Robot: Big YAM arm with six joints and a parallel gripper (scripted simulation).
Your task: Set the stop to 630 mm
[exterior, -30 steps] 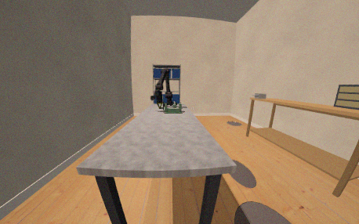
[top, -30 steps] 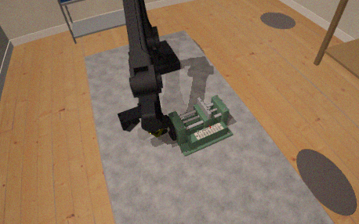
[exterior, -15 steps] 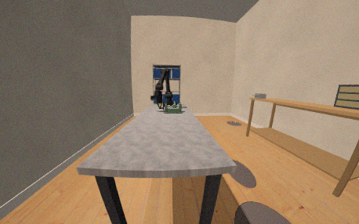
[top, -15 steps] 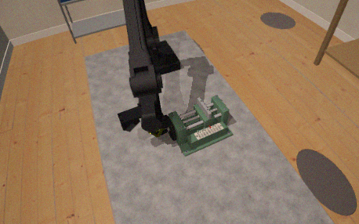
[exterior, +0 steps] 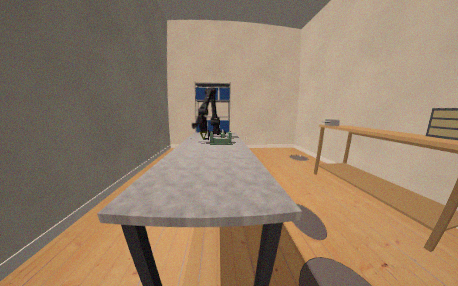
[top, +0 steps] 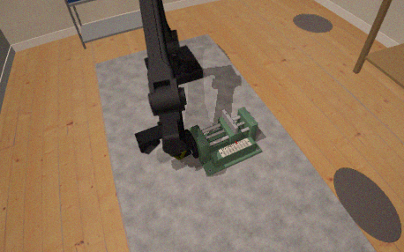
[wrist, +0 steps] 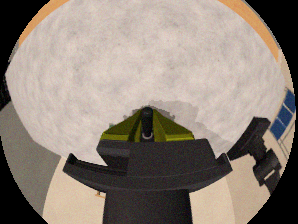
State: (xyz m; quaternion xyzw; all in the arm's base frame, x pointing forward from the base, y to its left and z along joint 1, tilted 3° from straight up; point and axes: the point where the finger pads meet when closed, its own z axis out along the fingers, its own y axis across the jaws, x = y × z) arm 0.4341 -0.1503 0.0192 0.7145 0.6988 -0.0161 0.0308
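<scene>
Right now my hand is 3 cm to the right of the black handwheel. Round my hand: grey stop block (18 cm to the left, 4 cm above, 1 cm ahead).
</scene>
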